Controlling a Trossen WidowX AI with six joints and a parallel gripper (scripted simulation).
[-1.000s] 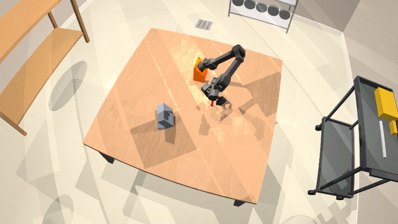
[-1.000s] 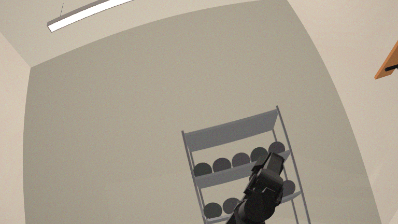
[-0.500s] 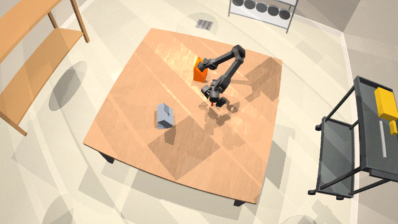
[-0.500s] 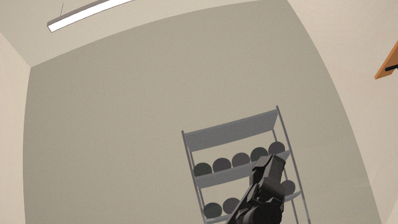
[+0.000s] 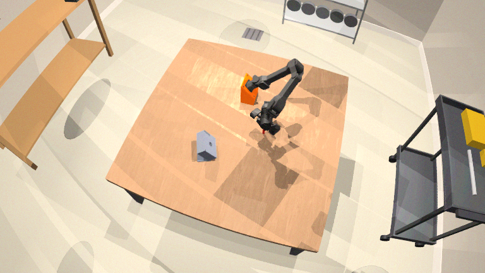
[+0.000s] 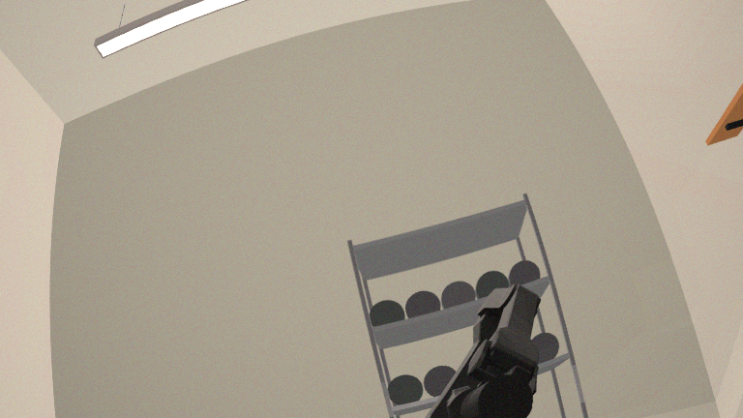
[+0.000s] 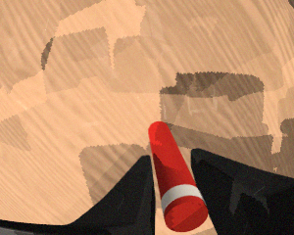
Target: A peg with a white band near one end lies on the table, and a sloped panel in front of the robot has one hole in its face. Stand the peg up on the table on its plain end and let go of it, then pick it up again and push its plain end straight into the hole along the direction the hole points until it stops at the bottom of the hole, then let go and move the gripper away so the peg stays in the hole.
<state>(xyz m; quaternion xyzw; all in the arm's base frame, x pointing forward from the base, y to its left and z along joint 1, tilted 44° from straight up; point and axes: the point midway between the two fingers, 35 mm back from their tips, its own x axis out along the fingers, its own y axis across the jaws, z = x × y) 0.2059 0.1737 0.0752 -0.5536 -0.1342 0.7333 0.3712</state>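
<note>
The grey sloped panel lies 240 mm ahead of my gripper tip, 250 mm to the right of it and 30 mm above it. Round my gripper tip: red peg (20 mm above).
</note>
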